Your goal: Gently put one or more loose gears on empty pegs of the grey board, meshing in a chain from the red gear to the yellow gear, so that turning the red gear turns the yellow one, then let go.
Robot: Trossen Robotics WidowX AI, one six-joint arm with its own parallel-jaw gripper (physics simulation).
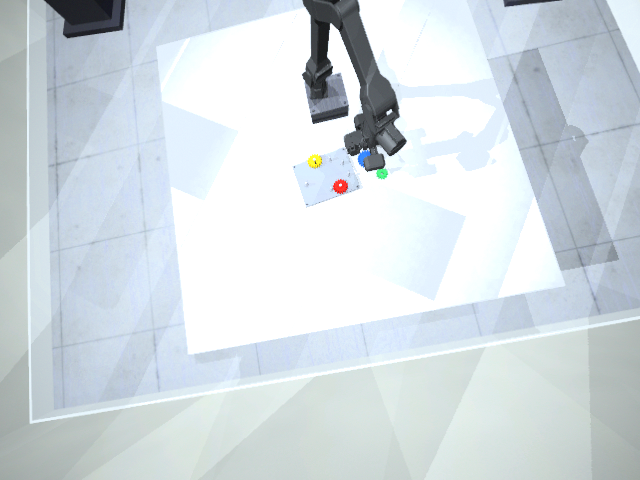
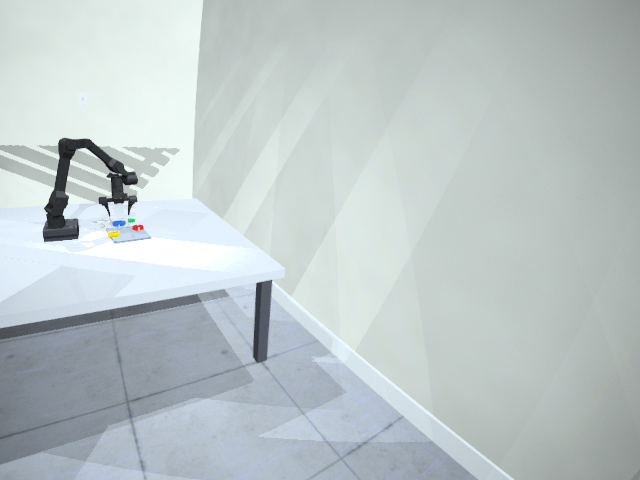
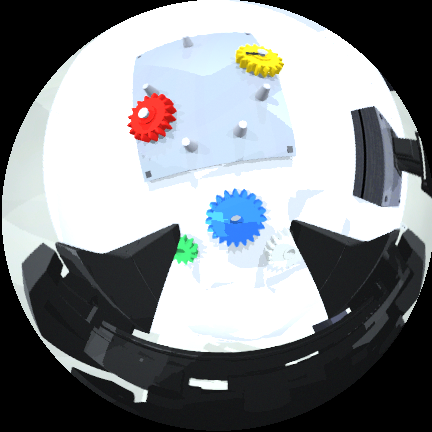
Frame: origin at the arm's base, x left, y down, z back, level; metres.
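Where they show: gripper, fingertip midpoint: (image 1: 365, 155) (image 2: 119, 216) (image 3: 236, 227); arm's base at its link origin: (image 1: 319, 90) (image 2: 56, 226).
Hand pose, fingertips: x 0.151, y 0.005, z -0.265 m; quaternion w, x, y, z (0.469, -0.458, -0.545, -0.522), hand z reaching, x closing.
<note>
Things, the pixels of their top centre, and the offset from my fingertips. "spot": a spot on its surface instead. Level surfaces: height alone.
- grey board at its top centre: (image 3: 202, 63) (image 1: 324, 172) (image 2: 126, 228) dx -0.148, dy +0.021, dz -0.044 m
- red gear at a spot on its surface: (image 3: 159, 117) (image 1: 341, 181) spot: dx -0.088, dy +0.028, dz -0.079 m
- yellow gear at its top centre: (image 3: 261, 53) (image 1: 314, 159) (image 2: 113, 232) dx -0.183, dy +0.026, dz +0.012 m
- large blue gear at its top centre: (image 3: 236, 221) (image 1: 367, 158) (image 2: 119, 221) dx +0.010, dy +0.034, dz +0.005 m
- small green gear at its top centre: (image 3: 179, 252) (image 1: 382, 173) (image 2: 131, 218) dx +0.060, dy +0.034, dz -0.056 m
- white gear at its top centre: (image 3: 290, 252) dx +0.047, dy +0.034, dz +0.084 m
- white table at its surface level: dy +0.051 m
The grey board (image 1: 323, 188) (image 2: 130, 237) (image 3: 215, 100) lies flat on the table with several bare pegs. The red gear (image 1: 340, 186) (image 2: 138, 227) (image 3: 159, 117) and the yellow gear (image 1: 314, 161) (image 2: 113, 234) (image 3: 259, 66) sit on pegs, apart. Three loose gears lie beside the board: a large blue gear (image 1: 363, 158) (image 2: 118, 223) (image 3: 236, 231), a small green gear (image 1: 382, 173) (image 2: 131, 220) (image 3: 188, 250) and a white gear (image 3: 280, 253), pale against the table. My gripper (image 2: 118, 213) (image 3: 236, 227) is open and empty above the blue gear, its fingertips wide on either side.
The arm's base (image 1: 328, 100) (image 2: 61, 230) (image 3: 376, 157) stands on the white table (image 1: 268, 279) (image 2: 206, 258), near the board's yellow-gear side. The arm reaches over from the base. A wall (image 2: 413, 206) rises past the table's end.
</note>
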